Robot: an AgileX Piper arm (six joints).
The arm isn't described. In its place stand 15 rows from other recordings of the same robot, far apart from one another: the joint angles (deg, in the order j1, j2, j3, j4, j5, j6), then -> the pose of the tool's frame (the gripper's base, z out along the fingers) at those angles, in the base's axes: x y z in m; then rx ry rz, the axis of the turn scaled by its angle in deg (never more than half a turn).
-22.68, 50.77, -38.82, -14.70, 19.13, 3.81 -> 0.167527, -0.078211, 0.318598, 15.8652, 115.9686, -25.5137
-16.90, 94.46, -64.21, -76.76, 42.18, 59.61 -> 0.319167, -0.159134, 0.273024, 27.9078, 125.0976, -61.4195
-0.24, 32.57, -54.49, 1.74, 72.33, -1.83 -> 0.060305, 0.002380, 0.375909, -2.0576, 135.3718, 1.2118
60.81, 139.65, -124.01, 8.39, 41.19, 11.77 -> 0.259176, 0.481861, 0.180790, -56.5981, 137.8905, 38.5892
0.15, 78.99, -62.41, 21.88, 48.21, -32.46 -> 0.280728, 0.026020, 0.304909, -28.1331, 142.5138, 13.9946
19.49, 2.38, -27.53, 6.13, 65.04, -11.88 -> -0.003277, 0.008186, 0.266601, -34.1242, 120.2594, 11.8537
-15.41, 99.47, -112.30, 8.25, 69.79, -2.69 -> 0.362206, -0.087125, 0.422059, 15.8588, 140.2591, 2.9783
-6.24, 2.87, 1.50, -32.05, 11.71, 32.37 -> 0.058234, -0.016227, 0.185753, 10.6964, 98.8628, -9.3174
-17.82, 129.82, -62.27, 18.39, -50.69, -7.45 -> 0.403956, -0.153184, 0.082414, 29.9040, 99.5030, -22.2478
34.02, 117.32, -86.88, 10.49, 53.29, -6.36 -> 0.339105, 0.244927, 0.180157, -51.1399, 162.5521, 17.0713
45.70, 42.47, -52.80, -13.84, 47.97, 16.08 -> 0.102292, 0.081671, 0.382450, -35.0500, 117.2756, 20.2243
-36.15, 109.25, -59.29, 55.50, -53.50, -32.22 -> 0.279430, -0.278797, 0.206307, 66.0302, 76.5837, -55.2972
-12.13, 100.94, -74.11, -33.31, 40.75, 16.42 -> 0.362685, -0.111318, 0.248371, 10.6942, 148.2270, -35.2924
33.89, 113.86, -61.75, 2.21, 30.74, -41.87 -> 0.294084, 0.199703, 0.107943, -100.9567, 134.0211, 0.7032
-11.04, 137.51, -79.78, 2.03, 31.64, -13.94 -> 0.405290, -0.077351, 0.008490, -1.8613, 174.2491, -0.1446
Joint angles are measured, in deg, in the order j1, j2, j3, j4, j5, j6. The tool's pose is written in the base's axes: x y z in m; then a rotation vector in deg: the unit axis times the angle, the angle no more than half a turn. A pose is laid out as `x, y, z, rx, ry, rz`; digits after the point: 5 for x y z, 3 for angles.
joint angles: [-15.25, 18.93, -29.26, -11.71, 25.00, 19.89]
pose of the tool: 0.06637, -0.02618, 0.32410, 24.605, 96.221, -8.678
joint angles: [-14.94, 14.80, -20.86, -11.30, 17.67, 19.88]
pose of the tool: 0.06528, -0.02302, 0.29218, 22.575, 93.689, -7.260
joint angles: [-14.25, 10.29, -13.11, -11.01, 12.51, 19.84]
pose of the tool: 0.06218, -0.01968, 0.26024, 20.884, 92.188, -5.892
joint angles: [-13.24, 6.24, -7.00, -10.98, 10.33, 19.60]
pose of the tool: 0.05908, -0.01709, 0.23215, 19.509, 92.390, -5.004
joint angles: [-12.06, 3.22, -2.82, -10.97, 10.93, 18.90]
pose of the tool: 0.05683, -0.01550, 0.20970, 18.385, 94.399, -4.700
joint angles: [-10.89, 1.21, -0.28, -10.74, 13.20, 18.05]
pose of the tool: 0.05510, -0.01454, 0.19320, 17.660, 97.350, -4.543
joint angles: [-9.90, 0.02, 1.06, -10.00, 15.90, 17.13]
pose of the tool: 0.05370, -0.01377, 0.18226, 17.343, 100.284, -4.151
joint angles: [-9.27, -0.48, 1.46, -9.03, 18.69, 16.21]
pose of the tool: 0.05244, -0.01320, 0.17605, 17.380, 103.012, -3.773
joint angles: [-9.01, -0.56, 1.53, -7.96, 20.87, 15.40]
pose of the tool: 0.05154, -0.01272, 0.17233, 17.670, 105.188, -3.362
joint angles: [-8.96, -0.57, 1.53, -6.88, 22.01, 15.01]
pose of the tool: 0.05108, -0.01219, 0.17055, 18.226, 106.275, -2.649
